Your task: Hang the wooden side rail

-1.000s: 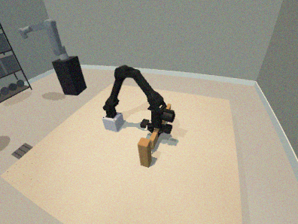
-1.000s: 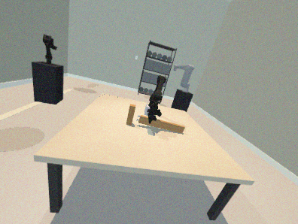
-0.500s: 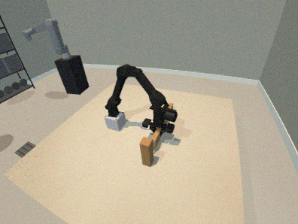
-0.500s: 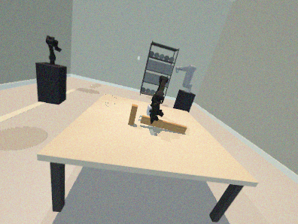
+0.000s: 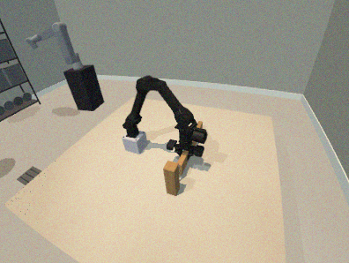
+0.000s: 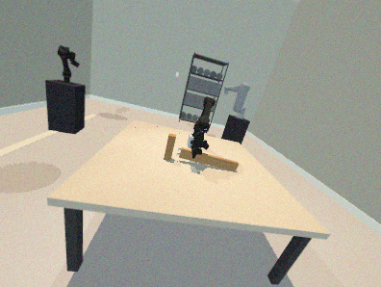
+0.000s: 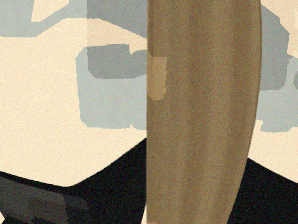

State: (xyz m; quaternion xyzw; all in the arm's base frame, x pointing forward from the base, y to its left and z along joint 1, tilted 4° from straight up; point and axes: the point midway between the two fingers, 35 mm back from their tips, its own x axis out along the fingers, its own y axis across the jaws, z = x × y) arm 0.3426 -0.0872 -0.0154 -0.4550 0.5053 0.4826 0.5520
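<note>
My gripper tip is now 2 cm past the wooden headboard post, 17 cm to the left of it and 4 cm below it.
</note>
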